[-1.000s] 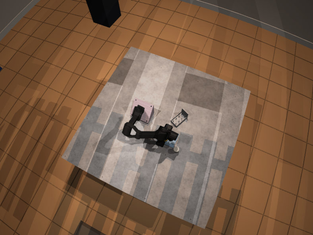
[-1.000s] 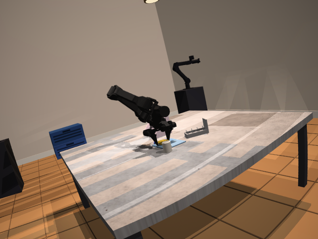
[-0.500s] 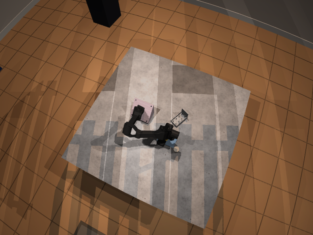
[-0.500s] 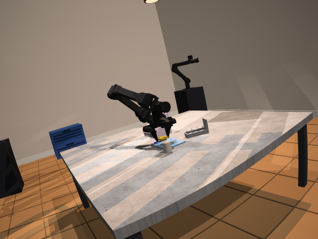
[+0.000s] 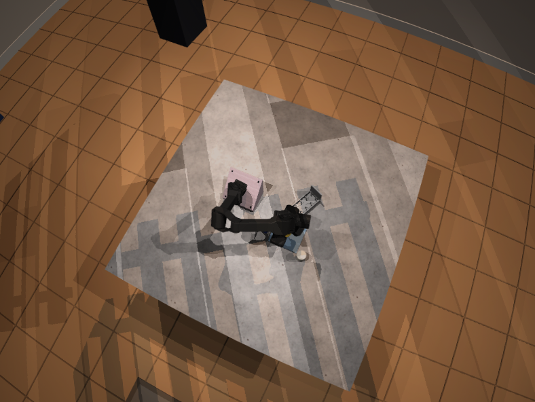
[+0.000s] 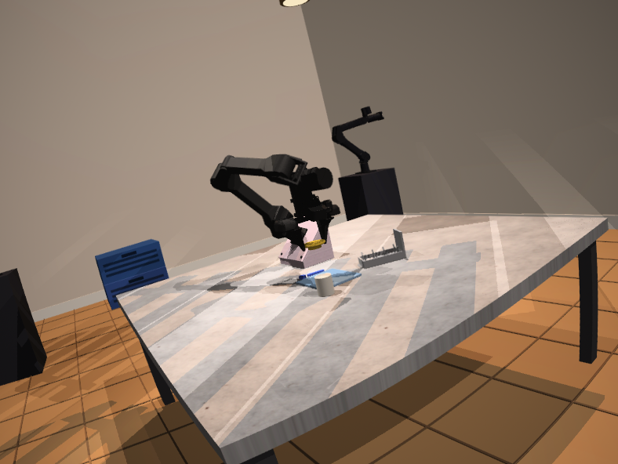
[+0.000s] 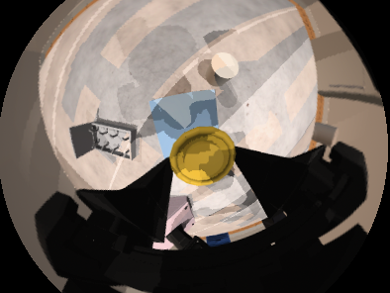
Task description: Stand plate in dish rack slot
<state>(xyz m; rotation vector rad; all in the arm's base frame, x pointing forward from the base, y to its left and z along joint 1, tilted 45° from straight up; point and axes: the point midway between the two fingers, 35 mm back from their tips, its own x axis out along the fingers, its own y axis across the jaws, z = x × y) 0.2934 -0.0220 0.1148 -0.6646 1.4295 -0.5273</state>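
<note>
Now: the grey dish rack 21 cm to the left of my gripper tip, 8 cm below it and 2 cm ahead of it. The rest, counted from my gripper tip: yellow plate 1 cm above; then light blue mat 10 cm below, 2 cm to the left, 1 cm ahead; then blue spoon 10 cm below, 9 cm behind, 1 cm to the left.
</note>
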